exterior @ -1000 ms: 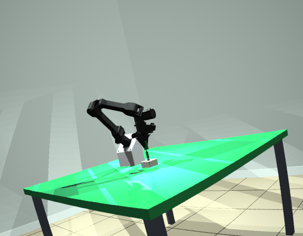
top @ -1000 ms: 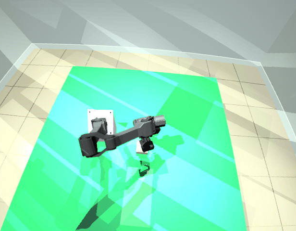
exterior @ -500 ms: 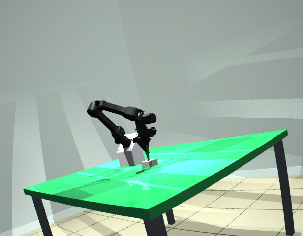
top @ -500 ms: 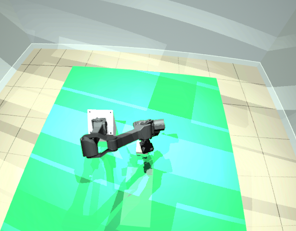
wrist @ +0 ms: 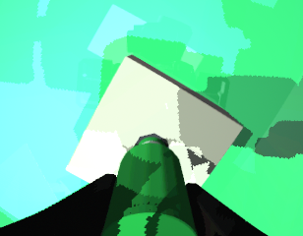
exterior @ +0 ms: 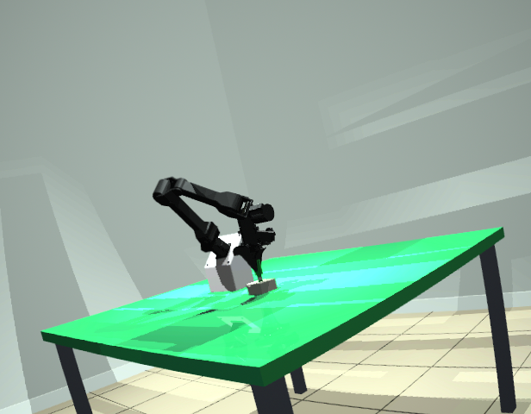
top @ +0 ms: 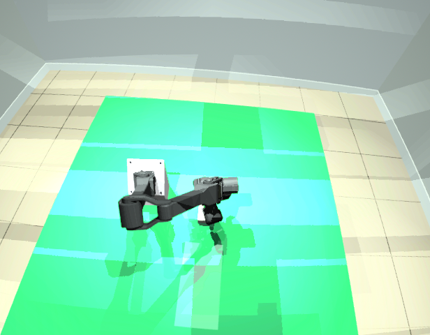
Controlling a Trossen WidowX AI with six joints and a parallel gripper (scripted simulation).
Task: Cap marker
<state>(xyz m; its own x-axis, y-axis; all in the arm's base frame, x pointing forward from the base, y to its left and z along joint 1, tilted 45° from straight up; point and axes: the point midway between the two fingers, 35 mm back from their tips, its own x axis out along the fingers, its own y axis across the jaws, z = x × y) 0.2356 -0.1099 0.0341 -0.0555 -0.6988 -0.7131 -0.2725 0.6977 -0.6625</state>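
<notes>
My gripper tip is now 10 mm below the dark green cap. From my gripper tip the other things lie so: holder block (60 mm below).
</notes>
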